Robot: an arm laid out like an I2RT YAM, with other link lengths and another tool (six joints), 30 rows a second.
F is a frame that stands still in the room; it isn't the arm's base.
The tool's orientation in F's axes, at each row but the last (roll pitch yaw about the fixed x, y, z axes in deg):
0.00 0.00 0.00
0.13 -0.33 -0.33
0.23 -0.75 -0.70
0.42 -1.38 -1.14
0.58 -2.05 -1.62
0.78 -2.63 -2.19
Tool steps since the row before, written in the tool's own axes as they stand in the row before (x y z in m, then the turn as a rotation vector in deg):
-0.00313 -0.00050 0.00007 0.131 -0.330 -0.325
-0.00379 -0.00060 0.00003 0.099 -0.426 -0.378
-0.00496 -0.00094 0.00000 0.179 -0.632 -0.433
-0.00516 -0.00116 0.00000 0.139 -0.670 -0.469
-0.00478 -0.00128 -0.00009 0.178 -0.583 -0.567
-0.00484 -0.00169 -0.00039 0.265 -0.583 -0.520
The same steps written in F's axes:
-0.00313 -0.00050 0.00007 0.131 -0.330 -0.325
-0.00379 -0.00058 0.00001 0.099 -0.426 -0.378
-0.00497 -0.00088 -0.00007 0.177 -0.632 -0.433
-0.00518 -0.00106 -0.00013 0.137 -0.669 -0.470
-0.00481 -0.00114 -0.00027 0.182 -0.583 -0.566
-0.00488 -0.00150 -0.00063 0.267 -0.586 -0.515

